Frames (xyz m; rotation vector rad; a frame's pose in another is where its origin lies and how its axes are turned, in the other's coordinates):
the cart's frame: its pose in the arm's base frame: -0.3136 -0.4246 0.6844 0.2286 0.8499 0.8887
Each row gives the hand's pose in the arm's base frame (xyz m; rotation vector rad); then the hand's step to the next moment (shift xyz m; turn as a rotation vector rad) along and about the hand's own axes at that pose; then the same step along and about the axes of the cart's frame.
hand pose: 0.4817 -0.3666 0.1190 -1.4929 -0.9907 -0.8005
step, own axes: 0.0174 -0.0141 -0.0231 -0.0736 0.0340 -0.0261
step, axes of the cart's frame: -0.0304 0.0029 0.0100 0.0138 -0.0631 -0.0555
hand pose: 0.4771 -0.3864 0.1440 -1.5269 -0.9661 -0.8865
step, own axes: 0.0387 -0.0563 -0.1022 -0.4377 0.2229 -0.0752
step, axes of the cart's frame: -0.1228 0.0033 0.0035 0.1592 -0.3500 -0.3148
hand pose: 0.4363 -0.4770 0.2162 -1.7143 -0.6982 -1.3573
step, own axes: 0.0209 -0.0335 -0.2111 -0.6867 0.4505 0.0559
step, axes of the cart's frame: -0.1948 -0.0053 -0.0903 0.4042 -0.6083 -0.3797
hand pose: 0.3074 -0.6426 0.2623 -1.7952 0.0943 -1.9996
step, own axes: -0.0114 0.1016 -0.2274 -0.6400 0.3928 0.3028
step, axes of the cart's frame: -0.1273 -0.0186 -0.2135 0.4937 -0.6266 -0.1386
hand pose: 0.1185 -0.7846 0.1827 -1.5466 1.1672 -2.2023
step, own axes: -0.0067 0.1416 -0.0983 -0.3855 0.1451 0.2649
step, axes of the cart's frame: -0.0076 -0.0161 -0.1716 0.3036 -0.3822 0.0395
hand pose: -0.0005 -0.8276 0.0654 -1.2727 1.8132 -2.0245
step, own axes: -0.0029 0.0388 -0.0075 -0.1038 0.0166 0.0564
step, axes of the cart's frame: 0.0106 -0.0079 -0.0374 0.0831 -0.0813 0.0268
